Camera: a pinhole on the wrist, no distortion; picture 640 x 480 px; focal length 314.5 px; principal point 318.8 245.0 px. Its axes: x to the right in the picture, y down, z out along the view. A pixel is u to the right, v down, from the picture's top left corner.
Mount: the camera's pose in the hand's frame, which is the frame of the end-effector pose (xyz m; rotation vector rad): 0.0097 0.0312 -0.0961 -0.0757 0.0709 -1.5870
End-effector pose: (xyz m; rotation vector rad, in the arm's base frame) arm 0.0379 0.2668 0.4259 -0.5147 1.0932 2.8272
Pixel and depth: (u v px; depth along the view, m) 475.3 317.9 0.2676
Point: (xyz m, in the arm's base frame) -0.0790 0.4474 0.4431
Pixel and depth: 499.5 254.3 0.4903
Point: -0.0893 0.7094 0.5151
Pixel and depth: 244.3 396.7 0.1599
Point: -0.0863 0.2473 0.4744
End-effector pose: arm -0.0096 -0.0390 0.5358 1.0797 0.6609 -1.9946
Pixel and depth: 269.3 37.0 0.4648
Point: -0.0137 -0.2952 0.9433
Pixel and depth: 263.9 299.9 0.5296
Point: -0.1594 -0.4736 0.6095
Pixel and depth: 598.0 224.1 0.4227
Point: -0.4455 -0.0851 0.7190
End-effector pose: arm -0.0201 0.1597 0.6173 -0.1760 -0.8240 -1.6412
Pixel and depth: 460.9 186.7 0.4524
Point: -0.2833 0.4075 0.7946
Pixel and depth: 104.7 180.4 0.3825
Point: 0.1610 0.3511 0.9372
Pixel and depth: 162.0 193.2 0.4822
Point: 0.1089 0.4043 1.0065
